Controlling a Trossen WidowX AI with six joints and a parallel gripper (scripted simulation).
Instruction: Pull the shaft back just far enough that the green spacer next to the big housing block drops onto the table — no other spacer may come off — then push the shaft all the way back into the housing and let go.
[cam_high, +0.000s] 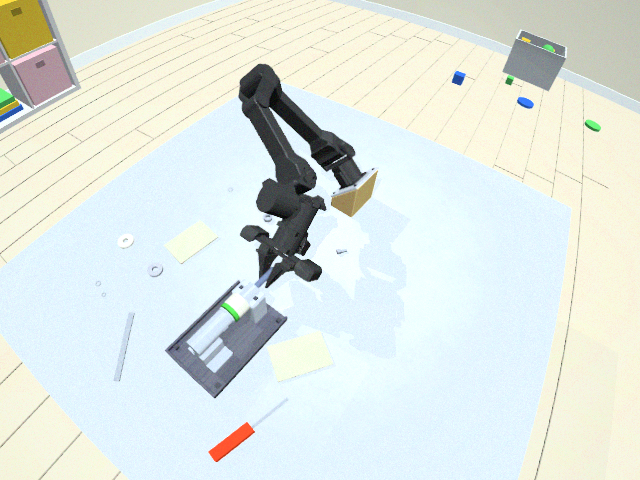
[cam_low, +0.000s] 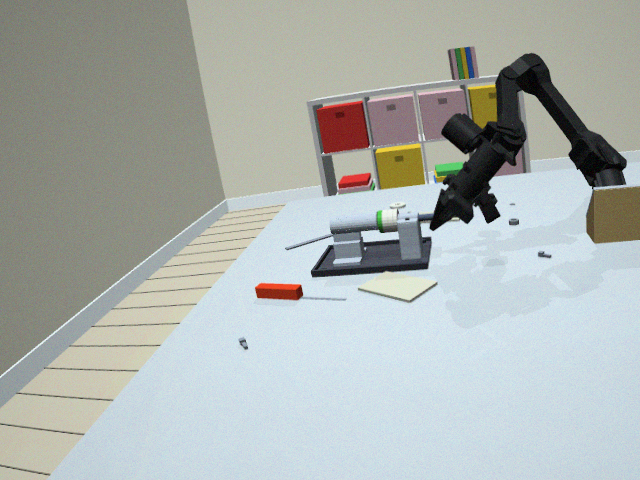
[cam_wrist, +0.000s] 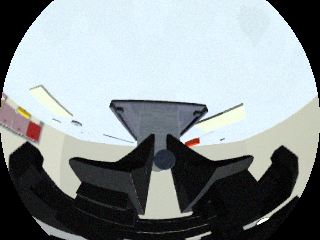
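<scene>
My gripper tip is 40 mm short of the grey-blue shaft and 20 mm below it. Also, from my gripper tip: white spacer 80 mm ahead, 20 mm above; then green spacer 100 mm ahead, 20 mm above; then red-handled screwdriver 230 mm ahead, 170 mm to the left, 50 mm below.
</scene>
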